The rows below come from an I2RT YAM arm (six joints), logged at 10 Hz.
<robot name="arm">
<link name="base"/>
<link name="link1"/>
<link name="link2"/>
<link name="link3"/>
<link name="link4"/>
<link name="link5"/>
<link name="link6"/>
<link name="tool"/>
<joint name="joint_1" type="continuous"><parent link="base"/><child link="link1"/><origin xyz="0.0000 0.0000 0.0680" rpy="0.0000 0.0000 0.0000"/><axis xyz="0 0 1"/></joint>
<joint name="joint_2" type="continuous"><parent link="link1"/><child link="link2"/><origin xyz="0.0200 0.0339 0.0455" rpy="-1.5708 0.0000 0.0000"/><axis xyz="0 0 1"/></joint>
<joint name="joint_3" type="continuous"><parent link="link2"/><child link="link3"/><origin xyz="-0.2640 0.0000 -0.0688" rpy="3.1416 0.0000 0.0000"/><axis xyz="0 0 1"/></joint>
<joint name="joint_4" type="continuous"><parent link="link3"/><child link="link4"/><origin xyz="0.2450 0.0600 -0.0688" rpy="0.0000 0.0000 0.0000"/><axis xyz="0 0 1"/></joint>
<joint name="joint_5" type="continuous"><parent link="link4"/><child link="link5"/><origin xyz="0.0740 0.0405 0.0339" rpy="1.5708 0.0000 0.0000"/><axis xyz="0 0 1"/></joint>
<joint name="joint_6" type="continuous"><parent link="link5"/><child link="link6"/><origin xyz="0.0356 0.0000 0.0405" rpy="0.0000 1.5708 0.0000"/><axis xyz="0 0 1"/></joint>
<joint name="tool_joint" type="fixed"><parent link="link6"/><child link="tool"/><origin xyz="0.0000 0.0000 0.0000" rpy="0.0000 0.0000 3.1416"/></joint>
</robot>
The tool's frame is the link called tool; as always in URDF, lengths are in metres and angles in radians. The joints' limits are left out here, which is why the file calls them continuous.
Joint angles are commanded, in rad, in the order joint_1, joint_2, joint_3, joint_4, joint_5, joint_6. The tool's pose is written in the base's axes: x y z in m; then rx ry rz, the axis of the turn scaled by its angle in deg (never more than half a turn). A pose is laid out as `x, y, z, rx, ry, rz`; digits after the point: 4 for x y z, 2 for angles.
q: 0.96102, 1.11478, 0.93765, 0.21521, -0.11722, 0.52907
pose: 0.1482, 0.2194, 0.3706, -26.26, 92.40, 71.67
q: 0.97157, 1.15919, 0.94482, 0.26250, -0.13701, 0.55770
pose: 0.1515, 0.2304, 0.3672, -26.45, 92.39, 74.37
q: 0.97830, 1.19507, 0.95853, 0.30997, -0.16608, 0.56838
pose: 0.1538, 0.2390, 0.3680, -27.58, 90.99, 76.83
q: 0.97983, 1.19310, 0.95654, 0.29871, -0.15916, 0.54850
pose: 0.1535, 0.2388, 0.3666, -28.24, 91.20, 75.53
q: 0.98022, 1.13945, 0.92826, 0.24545, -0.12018, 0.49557
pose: 0.1474, 0.2275, 0.3644, -28.83, 91.75, 71.10
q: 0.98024, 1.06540, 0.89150, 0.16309, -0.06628, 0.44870
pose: 0.1391, 0.2118, 0.3600, -28.78, 93.52, 65.84
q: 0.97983, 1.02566, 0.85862, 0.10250, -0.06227, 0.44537
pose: 0.1341, 0.2038, 0.3506, -29.49, 96.57, 64.24
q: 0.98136, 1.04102, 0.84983, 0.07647, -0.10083, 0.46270
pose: 0.1345, 0.2075, 0.3411, -31.34, 99.80, 65.52
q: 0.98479, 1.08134, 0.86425, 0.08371, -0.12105, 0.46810
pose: 0.1382, 0.2160, 0.3378, -32.48, 100.96, 66.33
